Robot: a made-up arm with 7 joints.
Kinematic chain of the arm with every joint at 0, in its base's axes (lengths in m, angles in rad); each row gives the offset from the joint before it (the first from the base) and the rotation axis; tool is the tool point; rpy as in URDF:
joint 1: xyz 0 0 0.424 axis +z
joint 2: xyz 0 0 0 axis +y
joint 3: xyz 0 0 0.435 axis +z
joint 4: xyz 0.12 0 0 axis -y
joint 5: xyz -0.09 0 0.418 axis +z
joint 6: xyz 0 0 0 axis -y
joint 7: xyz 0.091 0 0 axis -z
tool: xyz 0 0 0 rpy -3.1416 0 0
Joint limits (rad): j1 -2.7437..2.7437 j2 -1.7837..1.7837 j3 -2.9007..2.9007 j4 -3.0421..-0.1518 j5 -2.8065..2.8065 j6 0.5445..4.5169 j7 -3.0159..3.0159
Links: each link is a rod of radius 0.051 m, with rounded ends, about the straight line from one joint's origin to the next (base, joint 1, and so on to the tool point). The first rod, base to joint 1, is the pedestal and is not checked.
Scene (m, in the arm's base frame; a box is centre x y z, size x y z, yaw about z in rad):
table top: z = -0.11
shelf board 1: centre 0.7 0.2 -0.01 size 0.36 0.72 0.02 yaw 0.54
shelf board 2: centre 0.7 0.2 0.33 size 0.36 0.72 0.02 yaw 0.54
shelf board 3: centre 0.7 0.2 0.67 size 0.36 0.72 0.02 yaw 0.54
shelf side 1: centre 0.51 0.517 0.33 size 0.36 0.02 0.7 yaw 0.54
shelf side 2: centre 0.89 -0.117 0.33 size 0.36 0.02 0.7 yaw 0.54
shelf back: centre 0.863 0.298 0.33 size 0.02 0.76 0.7 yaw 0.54
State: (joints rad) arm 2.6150 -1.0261 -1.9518 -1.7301 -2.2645 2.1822 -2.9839
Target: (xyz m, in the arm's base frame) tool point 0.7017 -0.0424 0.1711
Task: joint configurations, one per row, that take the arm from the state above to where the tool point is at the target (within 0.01 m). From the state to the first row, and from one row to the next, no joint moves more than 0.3 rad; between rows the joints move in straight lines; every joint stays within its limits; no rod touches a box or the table.
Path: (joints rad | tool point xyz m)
1: 2.3909 -1.0262 -1.8511 -2.0053 -2.2953 2.2973 -2.9839 | 0.6069 0.2157 0.4663
2: 2.1669 -1.0263 -1.7504 -2.2804 -2.3262 2.4124 -2.9839 | 0.5111 0.1586 0.4683
3: 1.9428 -1.0263 -1.6497 -2.5556 -2.3570 2.5275 -2.9839 | 0.4019 0.1094 0.4741
4: 1.9825 -1.0310 -1.9271 -2.4280 -2.3522 2.4362 -2.9839 | 0.4723 0.0466 0.3770
5: 2.0222 -1.0357 -2.2045 -2.3005 -2.3475 2.3449 -2.9839 | 0.5084 -0.0444 0.2704
6: 2.0620 -1.0404 -2.4819 -2.1729 -2.3427 2.2536 -2.9839 | 0.5054 -0.1600 0.1711
7: 2.2074 -1.1454 -2.4130 -1.9470 -2.3130 2.1954 -2.9839 | 0.6111 -0.1085 0.1676
8: 2.3529 -1.2505 -2.3442 -1.7212 -2.2832 2.1372 -2.9839 | 0.7017 -0.0424 0.1711

